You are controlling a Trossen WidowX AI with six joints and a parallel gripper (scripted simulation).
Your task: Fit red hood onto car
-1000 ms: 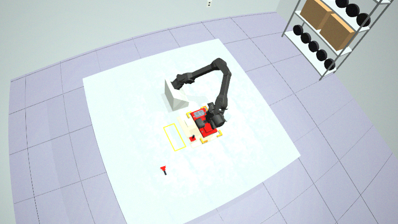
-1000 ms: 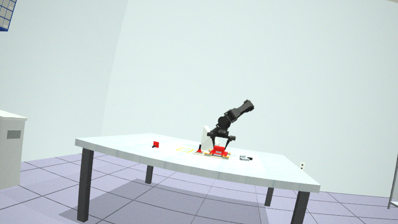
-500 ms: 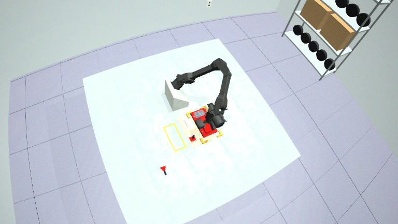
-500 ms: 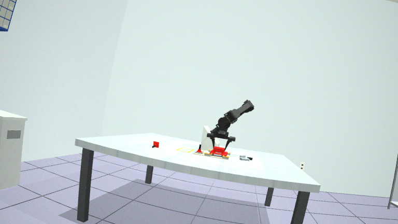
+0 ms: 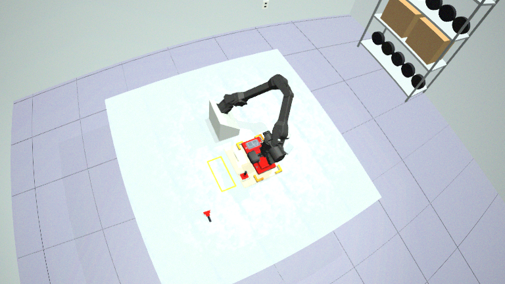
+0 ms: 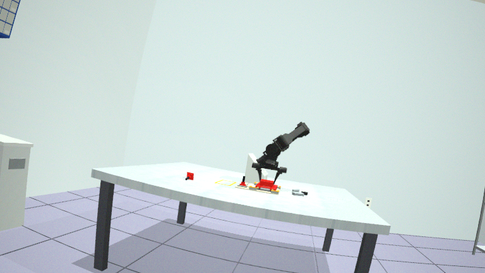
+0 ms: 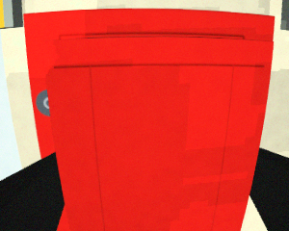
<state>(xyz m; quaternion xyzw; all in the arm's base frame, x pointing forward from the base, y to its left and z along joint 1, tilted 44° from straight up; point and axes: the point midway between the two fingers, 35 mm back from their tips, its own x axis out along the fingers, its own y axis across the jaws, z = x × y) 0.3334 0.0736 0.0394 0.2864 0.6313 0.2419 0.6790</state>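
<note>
Now: the red hood 10 mm above my gripper tip.
</note>
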